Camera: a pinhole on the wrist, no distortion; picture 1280 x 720 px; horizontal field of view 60.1 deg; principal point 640.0 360.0 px. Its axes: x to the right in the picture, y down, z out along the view. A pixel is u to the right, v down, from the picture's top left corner.
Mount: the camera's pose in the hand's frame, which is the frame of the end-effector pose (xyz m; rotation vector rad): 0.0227 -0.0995 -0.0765 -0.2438 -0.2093 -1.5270
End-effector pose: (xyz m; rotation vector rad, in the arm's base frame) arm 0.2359 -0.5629 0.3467 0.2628 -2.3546 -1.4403
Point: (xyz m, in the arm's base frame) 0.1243 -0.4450 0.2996
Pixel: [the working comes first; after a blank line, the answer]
In the camera's frame: -0.0353 0.0259 0.2588

489 471
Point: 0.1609 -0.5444 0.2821
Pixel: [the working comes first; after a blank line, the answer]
In the camera's frame: -0.0031 0.0234 0.1564

618 526
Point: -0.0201 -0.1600 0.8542
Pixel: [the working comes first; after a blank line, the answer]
In the camera's frame: -0.6045 0.1930 0.4989

outside the picture
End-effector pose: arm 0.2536 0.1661 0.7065 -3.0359 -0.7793 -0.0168
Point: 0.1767 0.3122 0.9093
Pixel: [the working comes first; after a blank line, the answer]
In the camera's frame: 0.0272 -0.0158 -0.1396

behind the camera
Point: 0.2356 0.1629 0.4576
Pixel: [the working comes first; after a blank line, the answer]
In the camera's frame: 0.0006 -0.0489 0.3379

642 200
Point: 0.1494 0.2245 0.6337
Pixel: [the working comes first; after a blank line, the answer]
In the camera's frame: 0.0410 -0.0907 0.1408

outside the picture
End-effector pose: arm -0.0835 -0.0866 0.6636 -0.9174 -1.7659 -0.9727
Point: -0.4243 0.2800 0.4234
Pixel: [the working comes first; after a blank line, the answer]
In the camera's frame: 0.2646 -0.0880 0.5361

1186 178
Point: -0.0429 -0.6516 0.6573
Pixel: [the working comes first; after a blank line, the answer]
In the camera's frame: -0.0329 -0.1332 -0.4525

behind the camera
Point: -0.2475 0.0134 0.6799
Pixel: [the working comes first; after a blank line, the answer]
In the camera's frame: 0.0637 0.0579 0.2098

976 665
